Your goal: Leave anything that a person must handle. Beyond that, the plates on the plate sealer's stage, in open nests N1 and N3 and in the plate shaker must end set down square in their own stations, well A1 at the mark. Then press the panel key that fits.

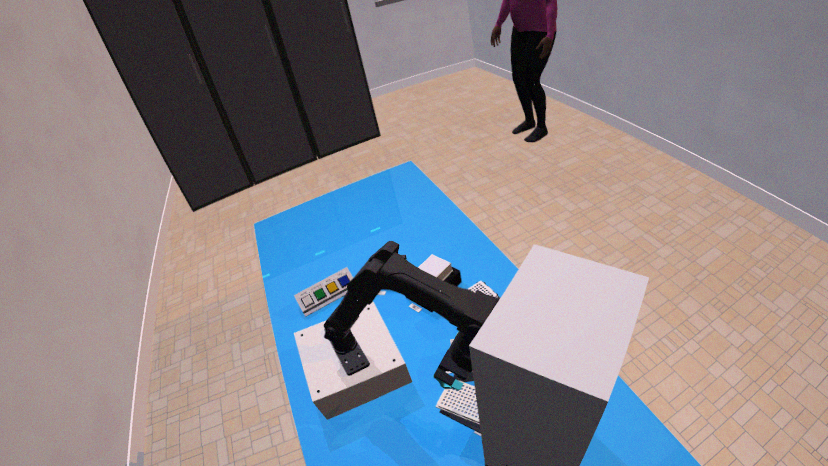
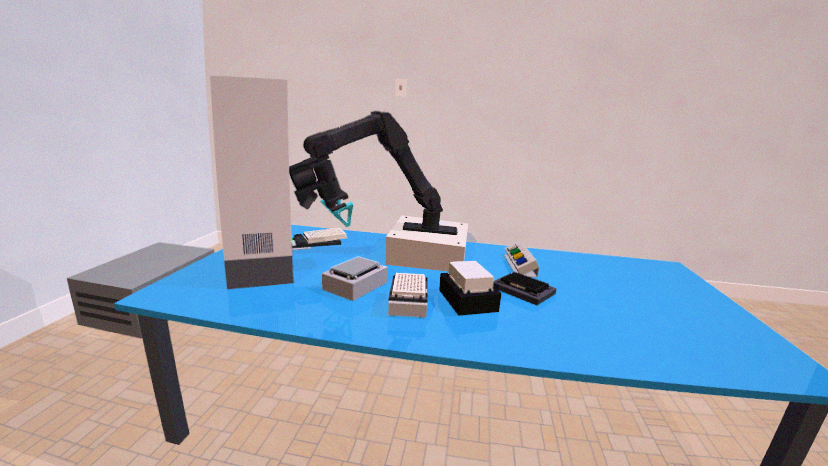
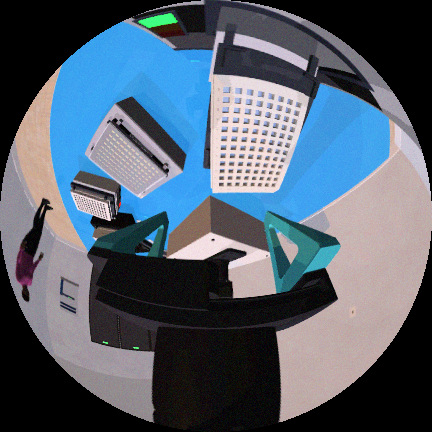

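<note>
My gripper (image 1: pixel 450 382) (image 2: pixel 341 218) (image 3: pixel 215 216) is open, its teal fingers apart and empty, above the near end of a white well plate (image 1: pixel 459 399) (image 2: pixel 325 233) (image 3: pixel 252 140). That plate lies on a dark stage beside the tall tower; whether it sits square there I cannot tell. A pale plate (image 2: pixel 354 267) (image 3: pixel 131 159) lies on a grey block. Another white well plate (image 2: pixel 409 283) (image 3: pixel 93 205) sits on a smaller station. A plain white block (image 1: pixel 435 266) (image 2: pixel 471 276) sits on a black base. The key panel (image 1: pixel 303 302) (image 2: pixel 526 263) has white, green, yellow and blue keys. Station names are not readable.
The tall tower (image 1: pixel 556 318) (image 2: pixel 252 167) stands close beside the gripper. The arm's white base box (image 1: pixel 370 393) (image 2: pixel 424 250) (image 3: pixel 192 230) is near. A dark low tray (image 2: pixel 525 287) lies by the panel. A person (image 1: pixel 533 52) (image 3: pixel 30 255) stands away from the blue table (image 1: pixel 347 202) (image 2: pixel 625 324).
</note>
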